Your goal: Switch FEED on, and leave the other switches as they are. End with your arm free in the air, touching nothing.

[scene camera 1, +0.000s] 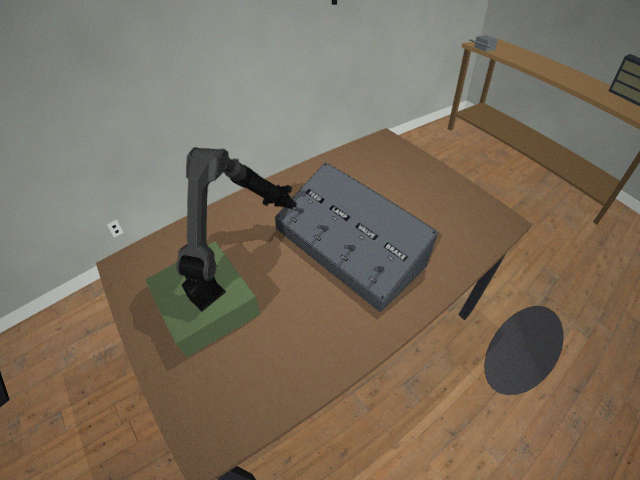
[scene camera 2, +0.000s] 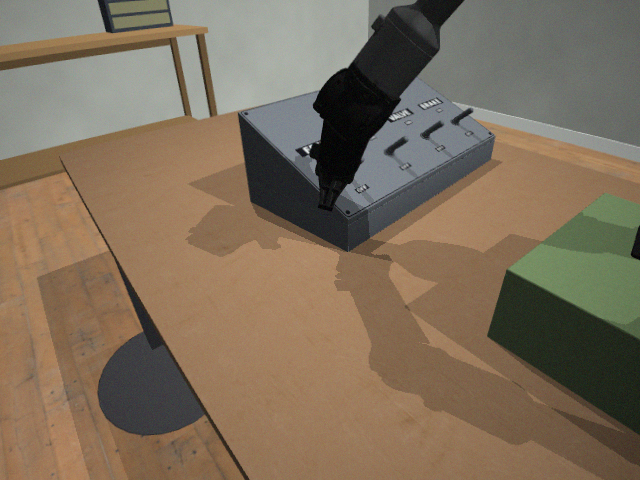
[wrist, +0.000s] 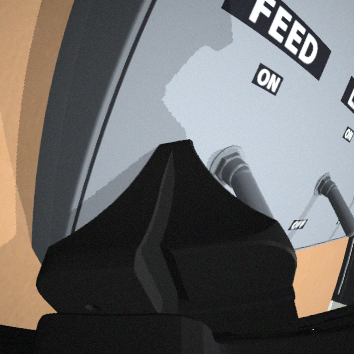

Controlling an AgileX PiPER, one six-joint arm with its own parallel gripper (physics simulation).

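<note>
The grey switch box [scene camera 1: 372, 206] [scene camera 2: 279, 118] stands on the table with a sloped face. The FEED lever [scene camera 1: 298, 210] [wrist: 250, 185] leans toward its OFF side; in scene camera 2 the arm mostly hides it. The LAMP lever [scene camera 1: 323, 227] [scene camera 2: 397, 146] [wrist: 338, 200], VALVE lever [scene camera 1: 349, 249] [scene camera 2: 433, 129] and BRAKE lever [scene camera 1: 378, 269] [scene camera 2: 462, 116] lean the same way. My gripper [scene camera 1: 294, 206] [scene camera 2: 326, 205] [wrist: 178, 162] is shut and empty, its tips at the box's FEED-end edge, beside the FEED lever. Whether they touch the lever or box I cannot tell.
The green base block [scene camera 1: 217, 322] [scene camera 2: 563, 304] carries the arm on the table [scene camera 1: 289, 372] [scene camera 2: 289, 361]. The other levers stand in a row beyond FEED. A wooden bench [scene camera 1: 547, 67] [scene camera 2: 186, 31] stands against the far wall, and a dark round disc [scene camera 1: 524, 351] [scene camera 2: 149, 387] is at floor level.
</note>
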